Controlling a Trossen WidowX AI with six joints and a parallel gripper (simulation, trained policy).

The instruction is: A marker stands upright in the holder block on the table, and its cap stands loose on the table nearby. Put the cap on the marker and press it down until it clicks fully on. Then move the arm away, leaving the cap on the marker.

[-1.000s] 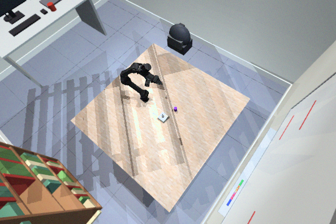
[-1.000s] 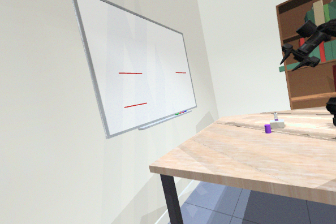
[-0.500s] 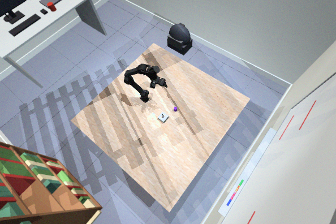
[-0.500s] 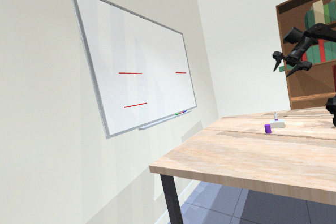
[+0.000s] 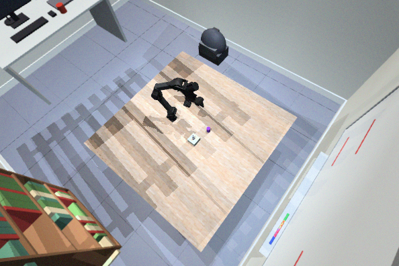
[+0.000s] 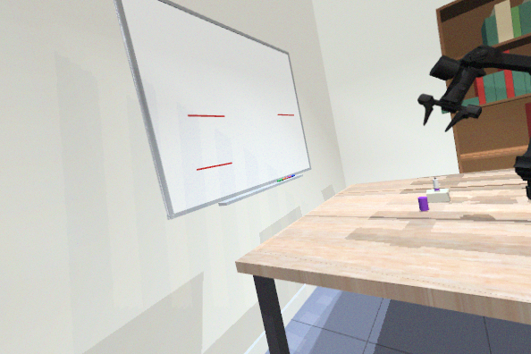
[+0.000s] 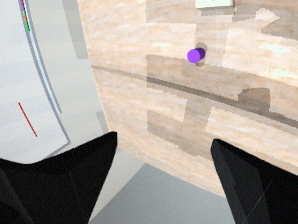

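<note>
Now: the purple cap 28 cm below my gripper tip, 7 cm ahead of it and 2 cm to the right of it. Round my gripper tip: white holder block (29 cm below, 16 cm to the right, 3 cm ahead).
</note>
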